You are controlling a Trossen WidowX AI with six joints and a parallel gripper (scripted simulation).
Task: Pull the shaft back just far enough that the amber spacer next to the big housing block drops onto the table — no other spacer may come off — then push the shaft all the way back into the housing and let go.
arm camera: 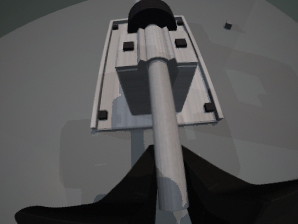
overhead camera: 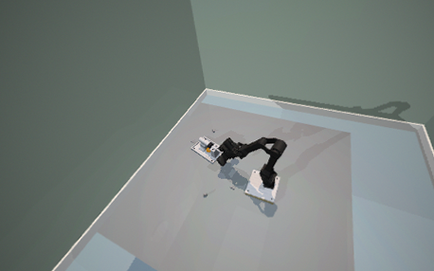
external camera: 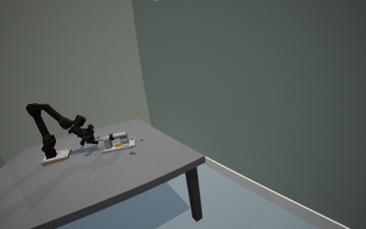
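My gripper tip is 5 cm short of the grey steel shaft, 2 cm to the left of it and 3 cm below it. From my gripper tip the other things lie so: grey support block (15 cm ahead, 6 cm to the right, 1 cm below); amber spacer (13 cm ahead, 5 cm to the right, 4 cm below); black spacer (10 cm ahead, 4 cm to the right, 2 cm above).
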